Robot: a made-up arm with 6 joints. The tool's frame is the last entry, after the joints. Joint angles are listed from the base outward. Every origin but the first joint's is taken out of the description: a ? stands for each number. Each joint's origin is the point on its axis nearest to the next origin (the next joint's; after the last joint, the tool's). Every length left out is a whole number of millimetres.
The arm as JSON. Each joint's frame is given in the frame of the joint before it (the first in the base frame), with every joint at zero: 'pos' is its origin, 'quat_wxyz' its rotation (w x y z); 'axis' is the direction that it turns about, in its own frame. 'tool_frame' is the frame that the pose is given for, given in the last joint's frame.
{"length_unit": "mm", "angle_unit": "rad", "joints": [
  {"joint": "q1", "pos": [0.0, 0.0, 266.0], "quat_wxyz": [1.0, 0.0, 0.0, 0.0], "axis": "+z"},
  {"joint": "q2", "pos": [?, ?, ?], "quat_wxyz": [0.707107, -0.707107, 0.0, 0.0], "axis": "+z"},
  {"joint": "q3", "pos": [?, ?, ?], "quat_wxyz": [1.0, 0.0, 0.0, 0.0], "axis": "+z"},
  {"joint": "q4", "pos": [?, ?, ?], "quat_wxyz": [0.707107, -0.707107, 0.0, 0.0], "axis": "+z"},
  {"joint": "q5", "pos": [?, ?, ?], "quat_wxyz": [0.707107, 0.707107, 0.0, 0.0], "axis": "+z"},
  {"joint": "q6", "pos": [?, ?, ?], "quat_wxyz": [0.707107, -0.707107, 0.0, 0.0], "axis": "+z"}
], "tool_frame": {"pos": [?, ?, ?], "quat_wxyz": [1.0, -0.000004, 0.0, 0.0]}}
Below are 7 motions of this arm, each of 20 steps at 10 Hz.
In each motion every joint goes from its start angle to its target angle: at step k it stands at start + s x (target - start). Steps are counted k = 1, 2, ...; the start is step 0. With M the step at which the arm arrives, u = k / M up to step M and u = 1 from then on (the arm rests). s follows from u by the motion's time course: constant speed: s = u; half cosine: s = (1 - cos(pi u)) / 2; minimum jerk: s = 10 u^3 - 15 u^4 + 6 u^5.
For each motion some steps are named. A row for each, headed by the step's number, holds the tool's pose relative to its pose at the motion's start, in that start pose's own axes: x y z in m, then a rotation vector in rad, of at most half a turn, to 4 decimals.
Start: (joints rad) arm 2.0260 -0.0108 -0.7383 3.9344 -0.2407 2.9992
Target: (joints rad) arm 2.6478 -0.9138 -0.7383 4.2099 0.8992 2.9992
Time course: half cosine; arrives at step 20
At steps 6, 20:
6: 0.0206 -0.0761 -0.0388 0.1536 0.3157 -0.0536
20: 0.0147 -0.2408 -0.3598 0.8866 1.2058 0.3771

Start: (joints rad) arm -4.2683 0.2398 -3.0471 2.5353 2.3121 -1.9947
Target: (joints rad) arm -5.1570 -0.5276 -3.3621 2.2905 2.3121 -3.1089
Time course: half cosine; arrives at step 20
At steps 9, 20:
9: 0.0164 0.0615 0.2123 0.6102 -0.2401 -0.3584
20: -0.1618 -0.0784 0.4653 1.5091 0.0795 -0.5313

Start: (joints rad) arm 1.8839 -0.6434 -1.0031 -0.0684 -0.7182 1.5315
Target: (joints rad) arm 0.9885 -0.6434 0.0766 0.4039 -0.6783 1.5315
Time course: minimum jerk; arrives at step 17
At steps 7, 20:
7: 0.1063 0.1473 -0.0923 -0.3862 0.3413 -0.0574
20: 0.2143 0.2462 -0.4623 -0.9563 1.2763 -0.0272

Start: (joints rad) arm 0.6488 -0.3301 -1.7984 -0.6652 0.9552 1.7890
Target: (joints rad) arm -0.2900 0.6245 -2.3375 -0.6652 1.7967 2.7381
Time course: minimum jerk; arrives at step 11
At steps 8, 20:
8: 0.2873 0.3199 0.2825 -0.9749 1.2552 0.9794
20: 0.3383 0.3924 0.2775 -1.0651 1.5032 1.1099

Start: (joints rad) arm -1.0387 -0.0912 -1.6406 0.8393 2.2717 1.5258
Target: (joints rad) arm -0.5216 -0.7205 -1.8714 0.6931 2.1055 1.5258
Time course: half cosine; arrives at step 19
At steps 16, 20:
16: -0.2510 0.3136 0.0610 0.4024 0.4042 -0.7769
20: -0.2539 0.3408 0.0639 0.4341 0.4108 -0.8311

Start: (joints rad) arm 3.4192 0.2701 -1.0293 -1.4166 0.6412 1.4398
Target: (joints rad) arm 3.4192 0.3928 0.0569 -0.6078 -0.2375 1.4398
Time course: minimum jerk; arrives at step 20
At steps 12, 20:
12: -0.3557 -0.0025 -0.0450 0.3228 -0.8514 0.2351
20: -0.4704 0.0571 -0.1177 0.2538 -1.1231 0.4709

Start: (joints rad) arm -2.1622 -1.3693 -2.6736 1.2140 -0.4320 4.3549
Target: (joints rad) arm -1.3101 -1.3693 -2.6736 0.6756 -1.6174 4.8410
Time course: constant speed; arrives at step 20
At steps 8, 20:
8: -0.1502 0.1634 -0.0164 -0.6641 -0.2741 0.1084
20: -0.3528 0.2906 -0.1473 -1.6526 -0.4246 -0.0032

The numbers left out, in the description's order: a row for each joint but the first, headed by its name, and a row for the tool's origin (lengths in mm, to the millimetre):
q2: 0.0 0.0 0.0
q3: 41.0 -216.0 0.0
q4: 89.0 394.0 0.0
q5: 0.0 0.0 0.0
q6: 67.0 86.0 0.0
tool: 0.0 0.0 0.0

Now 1 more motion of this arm.
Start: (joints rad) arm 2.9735 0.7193 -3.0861 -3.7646 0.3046 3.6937
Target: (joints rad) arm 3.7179 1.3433 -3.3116 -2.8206 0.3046 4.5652
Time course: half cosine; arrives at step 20
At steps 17, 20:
17: -0.1185 -0.4899 -0.1411 -0.0784 -0.4274 2.2163
20: -0.1123 -0.5177 -0.1581 -0.1083 -0.4740 2.3304

